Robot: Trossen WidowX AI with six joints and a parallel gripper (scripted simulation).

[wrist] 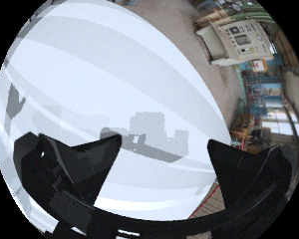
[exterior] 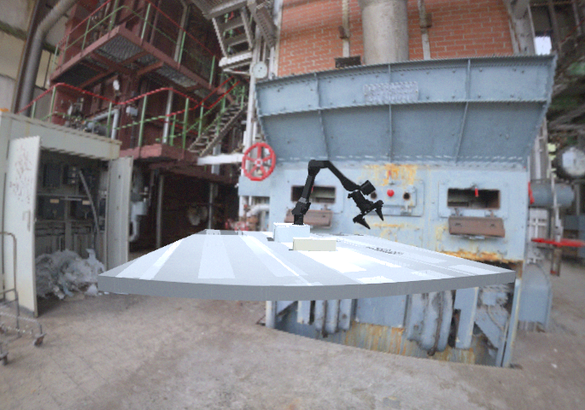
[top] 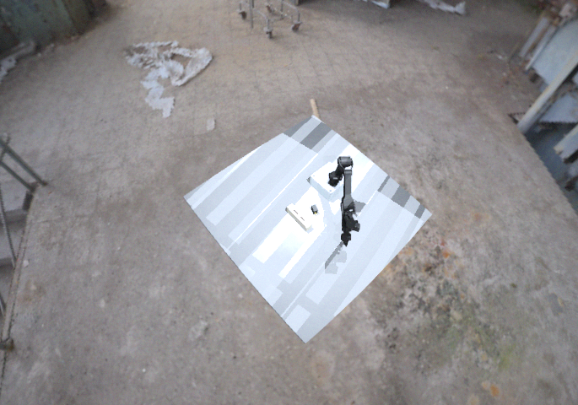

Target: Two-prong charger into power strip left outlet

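The black two-prong charger lies 120 mm behind my gripper tip, 300 mm to the right of it and 100 mm below it.
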